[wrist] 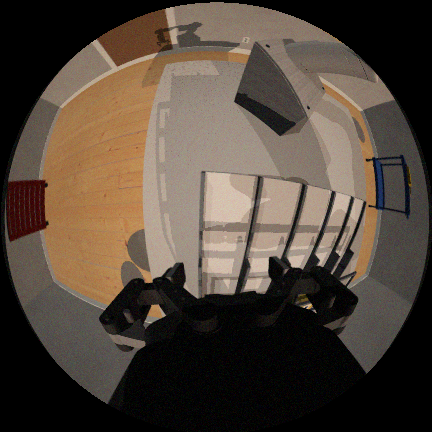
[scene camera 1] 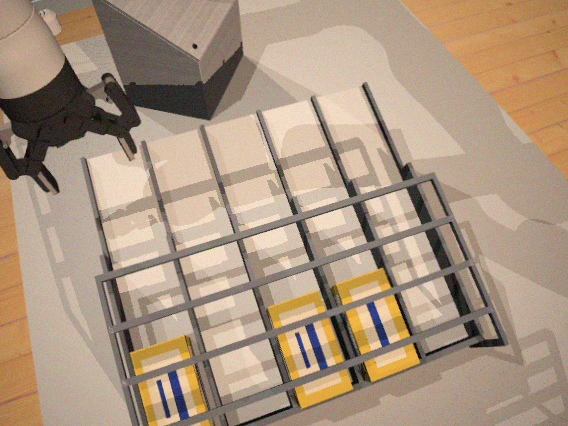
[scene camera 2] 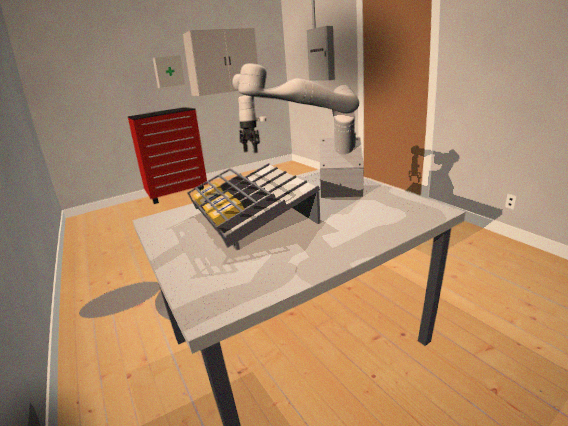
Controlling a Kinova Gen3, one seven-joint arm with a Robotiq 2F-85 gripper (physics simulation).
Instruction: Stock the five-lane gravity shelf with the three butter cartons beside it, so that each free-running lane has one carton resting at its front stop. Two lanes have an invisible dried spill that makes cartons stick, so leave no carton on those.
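Seen in the pictures: gripper, fingertip midpoint: (wrist: 226,269) (scene camera 1: 93,172) (scene camera 2: 250,152); arm's base, link origin: (wrist: 297,57) (scene camera 2: 343,147).
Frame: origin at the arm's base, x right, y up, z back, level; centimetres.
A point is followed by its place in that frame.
The five-lane gravity shelf (scene camera 1: 382,120) @(z -35.6, x -29.1, y -7.6 cm) (scene camera 2: 270,216) @(z -50.4, x -31.0, y -12.5 cm) (wrist: 227,210) slopes down towards the front. In scene camera 1, one yellow butter carton (scene camera 1: 172,385) @(z -66.3, x 6.1, y -9.9 cm) lies low in the leftmost lane, its lower end cut off by the view's edge. A second carton (scene camera 1: 310,350) @(z -65.8, x -10.0, y -10.4 cm) lies at the front end of the middle lane, and a third carton (scene camera 1: 376,325) @(z -64.7, x -18.5, y -10.3 cm) at the front end of the fourth lane. The second and fifth lanes hold no carton. My gripper (scene camera 1: 91,172) @(z -43.8, x 10.3, y 2.2 cm) (scene camera 2: 250,149) @(z -43.8, x 10.3, y 2.2 cm) (wrist: 226,269) @(z -43.8, x 10.3, y 2.2 cm) is open and empty, above the upper end of the leftmost lane.
A barred guard frame (scene camera 1: 275,223) @(z -51.7, x -9.2, y -4.0 cm) covers the lower half of the shelf. The grey robot pedestal (scene camera 1: 165,55) @(z -12.7, x 1.3, y -7.4 cm) (scene camera 2: 341,182) @(z -7.0, x -8.8, y -14.2 cm) (wrist: 270,85) @(z -10.8, x 4.9, y -6.9 cm) stands behind the shelf on the table (scene camera 2: 345,215) @(z -16.3, x -27.4, y -21.7 cm) (wrist: 195,125) @(z -18.6, x 19.7, y -21.7 cm). A red drawer cabinet (scene camera 2: 167,152) (wrist: 26,207) stands away from the table.
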